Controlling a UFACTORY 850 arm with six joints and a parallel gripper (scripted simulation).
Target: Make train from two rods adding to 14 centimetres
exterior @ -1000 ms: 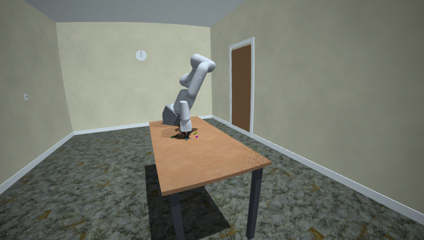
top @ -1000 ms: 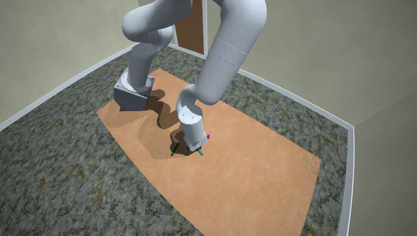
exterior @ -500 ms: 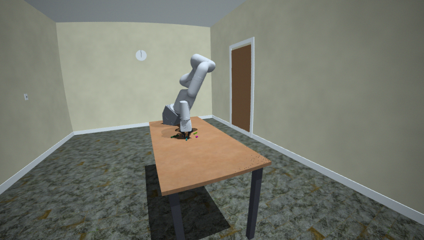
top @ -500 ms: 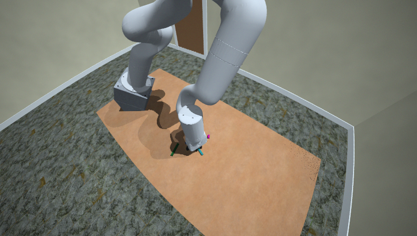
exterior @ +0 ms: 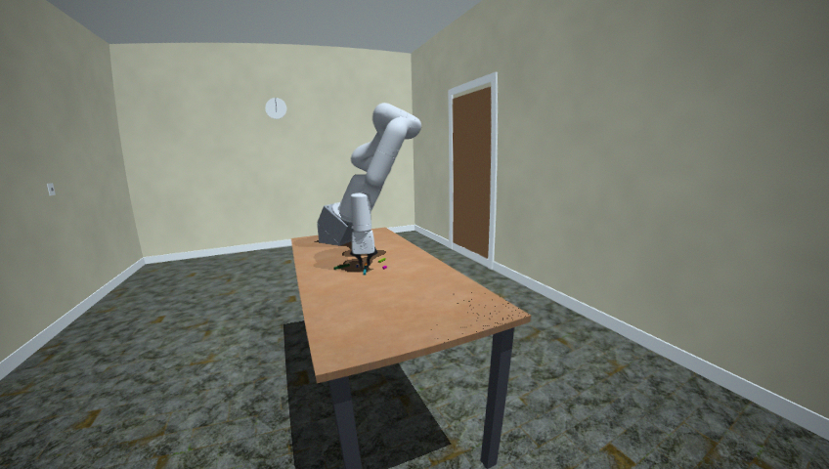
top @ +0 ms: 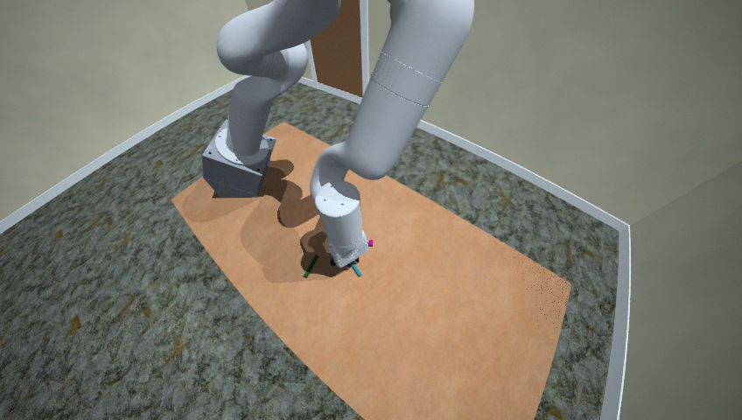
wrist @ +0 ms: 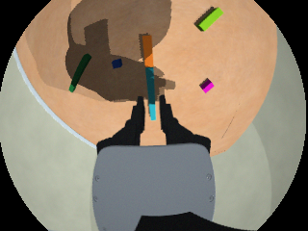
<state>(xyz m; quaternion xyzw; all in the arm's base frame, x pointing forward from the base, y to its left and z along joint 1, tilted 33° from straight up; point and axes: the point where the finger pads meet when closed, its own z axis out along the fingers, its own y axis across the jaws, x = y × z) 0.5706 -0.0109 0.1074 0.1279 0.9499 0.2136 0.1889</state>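
Right now my hand is 30 mm above the turquoise rod. From my hand the other things lie so: small blue rod: 70 mm behind, 30 mm to the right, 30 mm below; magenta rod: 90 mm to the left, 30 mm below, 10 mm behind; orange rod: 70 mm behind, 30 mm below, 10 mm to the left.
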